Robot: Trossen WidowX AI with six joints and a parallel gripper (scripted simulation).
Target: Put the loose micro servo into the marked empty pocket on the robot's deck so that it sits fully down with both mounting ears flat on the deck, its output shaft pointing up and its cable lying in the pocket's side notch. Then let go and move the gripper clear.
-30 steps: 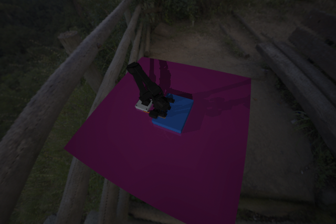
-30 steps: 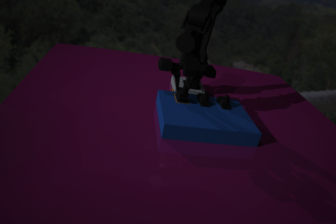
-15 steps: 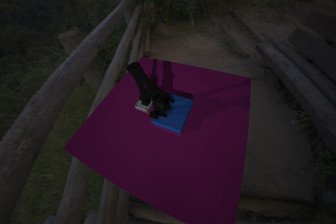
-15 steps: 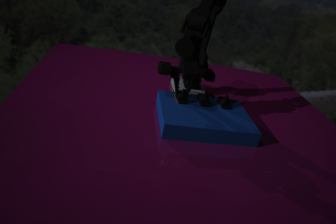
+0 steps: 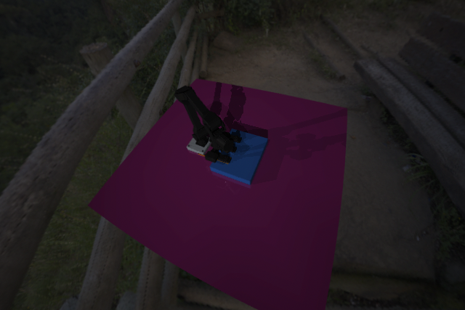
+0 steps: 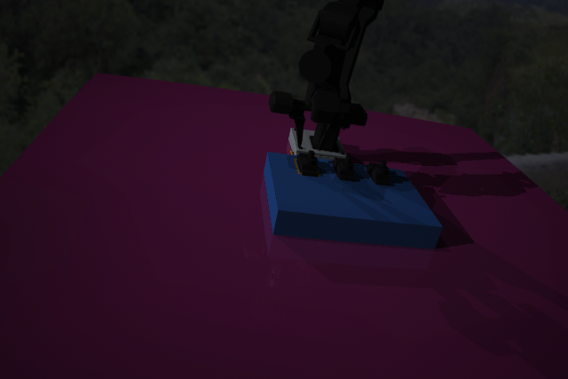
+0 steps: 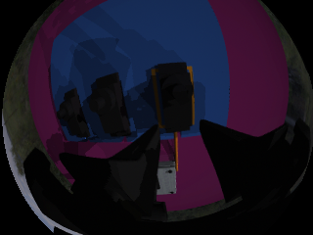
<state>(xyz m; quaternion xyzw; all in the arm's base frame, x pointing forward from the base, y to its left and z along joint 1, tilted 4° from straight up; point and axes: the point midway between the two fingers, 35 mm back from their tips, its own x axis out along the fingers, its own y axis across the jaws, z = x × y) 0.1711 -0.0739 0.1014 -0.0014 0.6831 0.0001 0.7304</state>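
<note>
Now: the blue deck 13 cm ahead of my gripper tip, 7 cm to the left of it and 6 cm below it.
</note>
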